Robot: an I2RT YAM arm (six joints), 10 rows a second.
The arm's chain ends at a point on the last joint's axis. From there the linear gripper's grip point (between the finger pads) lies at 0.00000 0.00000 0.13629 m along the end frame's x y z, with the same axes.
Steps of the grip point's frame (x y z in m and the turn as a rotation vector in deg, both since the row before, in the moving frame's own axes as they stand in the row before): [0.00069 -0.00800 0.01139 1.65 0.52 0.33]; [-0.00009 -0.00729 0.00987 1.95 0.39 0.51]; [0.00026 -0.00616 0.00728 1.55 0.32 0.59]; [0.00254 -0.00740 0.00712 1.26 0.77 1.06]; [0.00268 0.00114 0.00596 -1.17 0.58 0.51]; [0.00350 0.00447 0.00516 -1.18 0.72 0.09]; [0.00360 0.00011 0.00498 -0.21 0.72 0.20]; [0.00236 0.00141 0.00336 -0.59 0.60 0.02]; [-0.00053 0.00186 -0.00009 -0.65 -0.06 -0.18]
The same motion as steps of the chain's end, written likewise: [-0.00056 -0.00408 0.01145 1.65 0.52 0.33]; [-0.00104 -0.00266 0.00995 1.95 0.39 0.51]; [-0.00052 -0.00248 0.00733 1.55 0.32 0.59]; [0.00068 -0.00442 0.00717 1.26 0.77 1.06]; [0.00131 -0.00165 0.00600 -1.17 0.58 0.51]; [0.00179 0.00166 0.00520 -1.18 0.72 0.09]; [0.00189 -0.00039 0.00499 -0.21 0.72 0.20]; [0.00093 0.00001 0.00337 -0.59 0.60 0.02]; [-0.00039 0.00031 -0.00008 -0.65 -0.06 -0.18]
